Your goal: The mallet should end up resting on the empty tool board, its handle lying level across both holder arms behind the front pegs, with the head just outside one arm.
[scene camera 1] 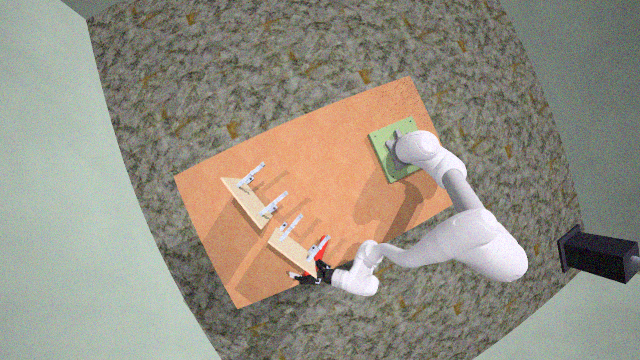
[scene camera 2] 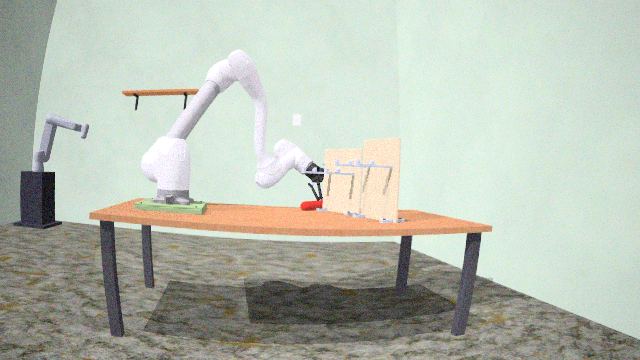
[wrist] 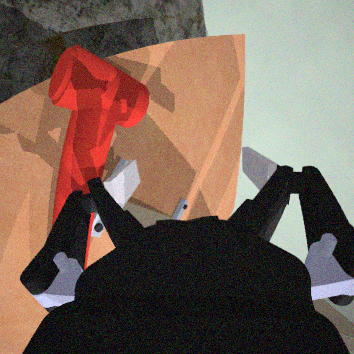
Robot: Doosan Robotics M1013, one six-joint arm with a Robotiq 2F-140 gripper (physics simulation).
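Note:
The red mallet [scene camera 1: 322, 246] [scene camera 2: 311, 205] [wrist: 97, 87] lies on the table beside the lower tool board; its head is toward the table edge in the wrist view. My gripper [scene camera 1: 306, 271] [scene camera 2: 315, 192] [wrist: 188, 164] is open and empty, low near that board's end. The mallet lies left of the space between the fingers in the wrist view, its handle partly behind the left finger. The upright boards, one nearer me [scene camera 1: 292, 251] [scene camera 2: 342, 192] and one farther [scene camera 1: 246, 204] [scene camera 2: 382, 185], each have two pegged holder arms and carry no tool. The gripper body hides the handle's end in the wrist view.
The boards stand on the orange table [scene camera 1: 320, 155] [scene camera 2: 250, 220] with small metal feet. The arm's green base plate [scene camera 1: 382, 162] [scene camera 2: 150, 206] is at the other end. A black pedestal [scene camera 1: 597, 255] [scene camera 2: 37, 200] and a wall shelf [scene camera 2: 160, 92] are beyond the table.

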